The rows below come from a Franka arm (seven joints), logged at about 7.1 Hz.
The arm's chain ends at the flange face. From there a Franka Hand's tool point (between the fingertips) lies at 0.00 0.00 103.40 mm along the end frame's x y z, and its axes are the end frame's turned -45 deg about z.
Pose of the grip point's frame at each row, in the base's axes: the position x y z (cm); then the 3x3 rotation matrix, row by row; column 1 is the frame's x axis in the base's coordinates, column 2 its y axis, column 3 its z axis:
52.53, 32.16, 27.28; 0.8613, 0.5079, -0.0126; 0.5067, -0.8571, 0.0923; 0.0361, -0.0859, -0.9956
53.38, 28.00, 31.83; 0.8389, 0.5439, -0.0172; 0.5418, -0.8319, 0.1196; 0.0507, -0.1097, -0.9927
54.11, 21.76, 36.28; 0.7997, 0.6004, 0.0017; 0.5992, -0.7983, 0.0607; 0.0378, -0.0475, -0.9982
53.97, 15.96, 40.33; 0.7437, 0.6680, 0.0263; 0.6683, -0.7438, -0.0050; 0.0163, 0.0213, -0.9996
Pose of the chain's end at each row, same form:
52.66, 31.21, 37.57; 0.9682, -0.2499, -0.0126; -0.2478, -0.9644, 0.0923; -0.0352, -0.0863, -0.9956
53.56, 26.76, 42.09; 0.9778, -0.2086, -0.0172; -0.2051, -0.9714, 0.1196; -0.0417, -0.1134, -0.9927
54.09, 21.13, 46.60; 0.9900, -0.1409, 0.0017; -0.1408, -0.9882, 0.0607; -0.0069, -0.0603, -0.9982
53.70, 16.01, 50.67; 0.9982, -0.0535, 0.0263; -0.0534, -0.9985, -0.0050; 0.0266, 0.0035, -0.9996

